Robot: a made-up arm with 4 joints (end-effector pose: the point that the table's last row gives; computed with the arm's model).
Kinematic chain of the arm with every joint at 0, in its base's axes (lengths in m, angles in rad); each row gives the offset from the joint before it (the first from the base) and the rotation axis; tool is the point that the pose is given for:
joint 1: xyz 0 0 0.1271 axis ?
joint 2: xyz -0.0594 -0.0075 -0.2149 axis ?
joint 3: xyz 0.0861 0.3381 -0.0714 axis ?
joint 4: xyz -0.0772 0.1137 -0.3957 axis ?
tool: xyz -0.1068 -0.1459 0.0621
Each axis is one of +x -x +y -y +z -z.
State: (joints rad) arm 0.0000 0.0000 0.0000 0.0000
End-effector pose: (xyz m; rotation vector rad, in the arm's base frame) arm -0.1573 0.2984 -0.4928 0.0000 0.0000 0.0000
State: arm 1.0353 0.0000 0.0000 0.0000
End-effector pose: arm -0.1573 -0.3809 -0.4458 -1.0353 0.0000 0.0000
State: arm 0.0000 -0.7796 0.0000 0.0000
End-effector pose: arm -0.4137 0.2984 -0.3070 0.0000 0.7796 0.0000
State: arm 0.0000 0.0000 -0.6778 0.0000
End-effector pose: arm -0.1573 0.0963 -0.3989 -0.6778 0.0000 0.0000
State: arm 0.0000 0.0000 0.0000 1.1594
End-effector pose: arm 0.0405 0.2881 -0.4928 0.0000 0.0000 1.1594
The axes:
joint 1: -x
joint 2: -y
joint 3: +x
joint 4: +z

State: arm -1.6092 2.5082 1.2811 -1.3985
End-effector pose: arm 0.0527 0.2936 0.8446 -2.5271 1.5605 0.4329
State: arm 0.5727 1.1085 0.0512 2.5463
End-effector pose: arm 0.3746 0.3136 -0.3500 -1.6184 0.1867 2.4814
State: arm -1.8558 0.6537 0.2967 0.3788
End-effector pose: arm 0.1601 0.4347 0.6394 1.8892 -0.9284 -0.3337
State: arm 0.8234 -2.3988 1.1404 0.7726
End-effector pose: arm -0.2672 0.3835 -0.3444 0.5695 1.0511 -1.3378
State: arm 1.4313 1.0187 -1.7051 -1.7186
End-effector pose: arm 0.1038 -0.4560 0.0956 0.6223 2.9762 0.1376
